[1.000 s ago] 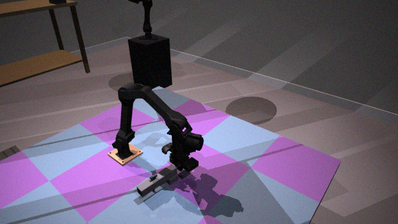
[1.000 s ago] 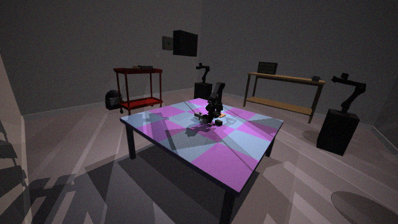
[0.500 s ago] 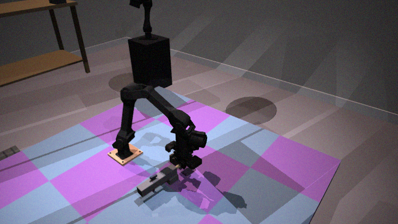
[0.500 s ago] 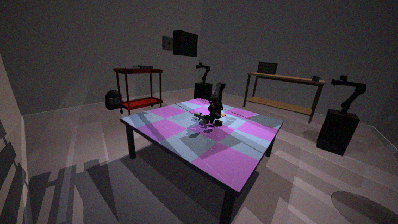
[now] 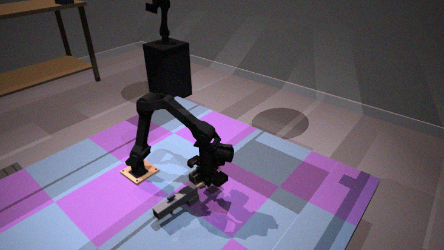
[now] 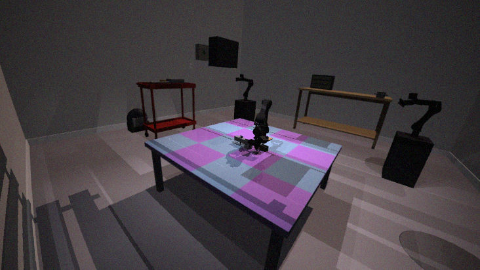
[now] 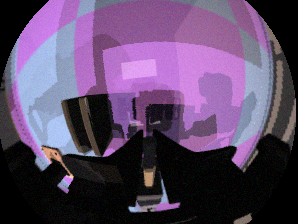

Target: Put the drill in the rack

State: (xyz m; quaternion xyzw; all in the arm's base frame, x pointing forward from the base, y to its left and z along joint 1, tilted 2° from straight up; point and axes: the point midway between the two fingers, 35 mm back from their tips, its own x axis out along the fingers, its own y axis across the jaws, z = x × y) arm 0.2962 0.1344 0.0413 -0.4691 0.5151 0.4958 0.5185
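Right now my gripper tip is 50 mm to the left of the drill and 30 mm below it. Also, from my gripper tip: dark key 10 mm behind, 180 mm to the right, 30 mm above; then dark striped block 70 mm behind, 20 mm to the left; then grey block fixture 10 mm behind, 150 mm to the right, 20 mm above.
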